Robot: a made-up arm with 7 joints. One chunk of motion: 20 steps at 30 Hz.
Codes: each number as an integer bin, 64 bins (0 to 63) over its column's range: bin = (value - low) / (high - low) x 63, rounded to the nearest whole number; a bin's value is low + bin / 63 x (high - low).
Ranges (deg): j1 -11..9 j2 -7..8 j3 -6..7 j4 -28..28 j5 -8..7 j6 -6..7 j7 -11..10
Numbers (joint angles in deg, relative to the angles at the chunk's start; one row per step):
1: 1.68 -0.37 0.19 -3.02 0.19 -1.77 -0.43
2: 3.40 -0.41 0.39 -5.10 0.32 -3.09 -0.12
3: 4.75 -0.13 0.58 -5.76 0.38 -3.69 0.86
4: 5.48 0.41 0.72 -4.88 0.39 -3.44 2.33
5: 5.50 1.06 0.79 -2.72 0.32 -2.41 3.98
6: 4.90 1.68 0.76 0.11 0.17 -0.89 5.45
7: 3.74 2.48 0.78 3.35 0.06 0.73 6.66
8: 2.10 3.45 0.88 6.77 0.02 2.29 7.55
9: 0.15 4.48 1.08 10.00 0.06 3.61 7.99
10: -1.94 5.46 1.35 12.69 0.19 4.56 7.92
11: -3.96 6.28 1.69 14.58 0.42 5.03 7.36
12: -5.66 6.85 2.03 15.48 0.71 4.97 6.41
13: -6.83 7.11 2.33 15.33 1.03 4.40 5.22
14: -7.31 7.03 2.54 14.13 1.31 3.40 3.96
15: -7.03 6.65 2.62 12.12 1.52 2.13 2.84
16: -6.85 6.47 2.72 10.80 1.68 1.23 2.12
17: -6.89 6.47 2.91 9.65 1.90 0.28 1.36
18: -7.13 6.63 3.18 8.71 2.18 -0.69 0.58
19: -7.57 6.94 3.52 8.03 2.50 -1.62 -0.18
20: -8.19 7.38 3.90 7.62 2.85 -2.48 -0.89
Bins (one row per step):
1: 40 28 30 28 34 20 32
2: 45 28 31 26 35 14 33
3: 50 29 32 25 35 11 36
4: 52 31 33 26 35 12 40
5: 52 34 33 28 35 17 45
6: 50 36 33 32 34 25 49
7: 46 40 33 35 34 33 53
8: 41 44 33 39 34 40 56
9: 35 48 34 43 34 47 57
10: 29 52 36 46 34 51 57
11: 22 56 37 48 35 53 55
12: 17 58 39 49 37 53 52
13: 13 59 40 49 38 50 49
14: 12 59 41 47 39 46 45
15: 13 57 42 45 40 39 42
16: 13 57 42 44 41 35 39
17: 13 57 43 42 42 30 37
18: 12 57 44 41 43 26 35
19: 11 59 46 41 44 21 32
20: 9 60 48 40 46 17 30

